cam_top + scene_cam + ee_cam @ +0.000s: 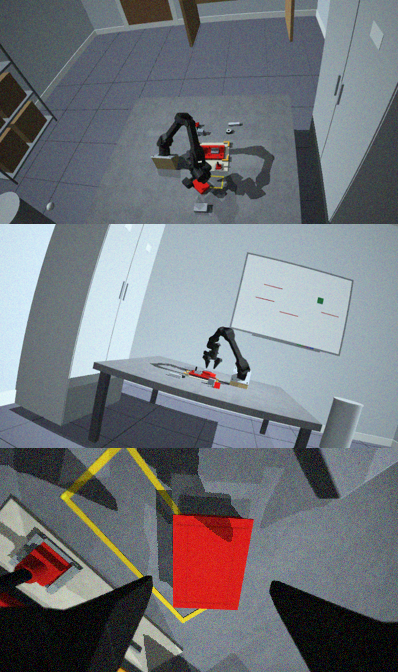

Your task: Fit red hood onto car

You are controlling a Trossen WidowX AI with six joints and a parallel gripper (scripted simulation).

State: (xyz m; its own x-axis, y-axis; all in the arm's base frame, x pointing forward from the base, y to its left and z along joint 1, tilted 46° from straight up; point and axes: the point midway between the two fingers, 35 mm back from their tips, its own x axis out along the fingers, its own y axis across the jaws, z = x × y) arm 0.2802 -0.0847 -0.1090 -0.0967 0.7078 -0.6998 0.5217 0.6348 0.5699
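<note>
The red hood is 40 mm below my gripper tip. Also, from my gripper tip: white jig 10 mm ahead, 240 mm to the left, 50 mm below.
</note>
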